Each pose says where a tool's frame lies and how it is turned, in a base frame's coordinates. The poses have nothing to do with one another.
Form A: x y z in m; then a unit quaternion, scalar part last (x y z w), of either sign.
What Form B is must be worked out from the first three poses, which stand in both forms.
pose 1, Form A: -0.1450 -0.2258 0.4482 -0.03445 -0.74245 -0.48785 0.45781
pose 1, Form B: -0.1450 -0.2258 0.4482 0.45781 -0.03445 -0.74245 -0.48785
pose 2, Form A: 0.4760 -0.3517 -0.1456 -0.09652 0.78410 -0.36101 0.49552
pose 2, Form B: 0.4760 -0.3517 -0.1456 0.49552 -0.09652 0.78410 -0.36101
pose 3, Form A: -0.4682 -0.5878 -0.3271 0.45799 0.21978 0.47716 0.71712
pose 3, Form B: -0.4682 -0.5878 -0.3271 0.71712 0.45799 0.21978 0.47716
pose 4, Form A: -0.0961 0.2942 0.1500 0.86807 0.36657 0.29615 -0.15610
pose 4, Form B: -0.0961 0.2942 0.1500 0.15610 -0.86807 -0.36657 -0.29615
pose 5, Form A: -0.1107 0.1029 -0.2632 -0.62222 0.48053 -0.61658 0.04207
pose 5, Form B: -0.1107 0.1029 -0.2632 0.04207 -0.62222 0.48053 -0.61658
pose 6, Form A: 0.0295 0.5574 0.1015 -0.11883 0.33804 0.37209 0.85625
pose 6, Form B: 0.0295 0.5574 0.1015 0.85625 -0.11883 0.33804 0.37209
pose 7, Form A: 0.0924 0.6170 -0.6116 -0.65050 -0.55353 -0.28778 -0.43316
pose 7, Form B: 0.0924 0.6170 -0.6116 0.43316 0.65050 0.55353 0.28778
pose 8, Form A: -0.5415 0.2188 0.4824 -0.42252 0.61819 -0.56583 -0.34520
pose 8, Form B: -0.5415 0.2188 0.4824 0.34520 0.42252 -0.61819 0.56583
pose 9, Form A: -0.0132 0.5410 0.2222 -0.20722 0.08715 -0.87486 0.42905
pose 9, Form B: -0.0132 0.5410 0.2222 0.42905 -0.20722 0.08715 -0.87486
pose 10, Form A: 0.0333 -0.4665 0.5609 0.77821 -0.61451 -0.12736 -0.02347
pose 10, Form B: 0.0333 -0.4665 0.5609 0.02347 -0.77821 0.61451 0.12736
